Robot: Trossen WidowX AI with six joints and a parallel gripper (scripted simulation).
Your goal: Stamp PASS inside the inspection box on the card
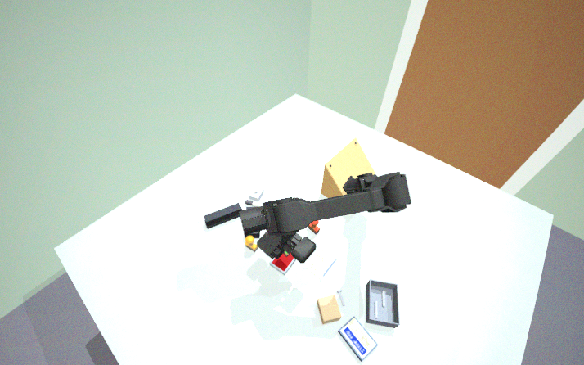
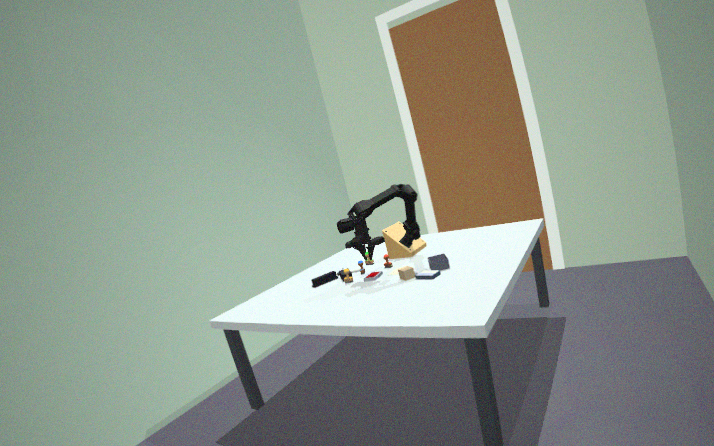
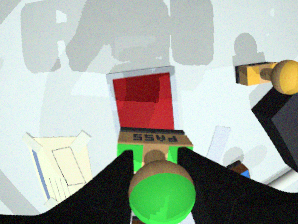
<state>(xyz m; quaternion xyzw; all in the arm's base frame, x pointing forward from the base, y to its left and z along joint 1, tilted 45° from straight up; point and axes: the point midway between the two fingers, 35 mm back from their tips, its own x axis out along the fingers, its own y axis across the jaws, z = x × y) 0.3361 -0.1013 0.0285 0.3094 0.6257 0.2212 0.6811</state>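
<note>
Now: gripper tip 80 mm above the red ink pad. Also, from my gripper tip: pale card (100 mm to the left, 90 mm below, 70 mm behind); then yellow-knobbed stamp (120 mm to the right, 70 mm below, 30 mm ahead); then blue-knobbed stamp (100 mm to the right, 100 mm behind, 70 mm below).
</note>
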